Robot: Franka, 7 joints.
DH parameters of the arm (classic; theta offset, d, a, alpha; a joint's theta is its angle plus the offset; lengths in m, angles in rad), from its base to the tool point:
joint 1: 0 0.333 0 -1.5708
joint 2: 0 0 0 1.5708
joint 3: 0 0.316 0.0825 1.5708
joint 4: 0 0 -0.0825 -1.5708
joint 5: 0 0.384 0 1.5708
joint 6: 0 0 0.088 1.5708
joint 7: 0 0.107 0 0
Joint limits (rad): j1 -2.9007..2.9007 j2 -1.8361..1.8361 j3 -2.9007..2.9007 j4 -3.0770..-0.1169 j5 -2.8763..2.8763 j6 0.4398..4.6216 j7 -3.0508..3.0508
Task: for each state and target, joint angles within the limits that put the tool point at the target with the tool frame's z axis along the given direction. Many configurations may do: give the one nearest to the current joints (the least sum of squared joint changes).
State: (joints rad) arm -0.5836 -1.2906 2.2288 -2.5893 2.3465 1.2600 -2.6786
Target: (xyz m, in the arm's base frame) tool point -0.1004 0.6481 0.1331 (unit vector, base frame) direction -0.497 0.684 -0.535
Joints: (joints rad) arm -0.4193 -1.3800 1.9735 -1.8248 2.6119 2.0631 -2.6786
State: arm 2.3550 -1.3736 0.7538 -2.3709 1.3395 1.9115 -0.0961
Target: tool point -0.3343 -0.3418 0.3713 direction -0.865 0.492 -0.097
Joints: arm 2.4253 -1.8361 1.5275 -2.4757 0.7017 2.5545 -0.0961
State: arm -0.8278 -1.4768 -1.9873 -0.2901 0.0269 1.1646 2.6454
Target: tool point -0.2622 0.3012 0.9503 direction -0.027 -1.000 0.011
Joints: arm -1.1678 -0.7286 -1.2702 -0.1196 0.6718 1.0228 2.6454
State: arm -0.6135 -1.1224 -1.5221 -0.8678 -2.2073 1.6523 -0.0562
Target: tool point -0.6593 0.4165 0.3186 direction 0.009 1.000 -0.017
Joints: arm -1.1002 -1.1172 -2.1029 -1.3222 -2.5201 1.5785 -0.0562
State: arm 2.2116 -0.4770 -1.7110 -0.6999 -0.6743 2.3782 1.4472
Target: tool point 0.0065 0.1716 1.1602 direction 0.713 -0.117 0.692
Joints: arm 1.9957 0.2085 -1.6668 -0.1184 -0.6903 2.3002 1.4472
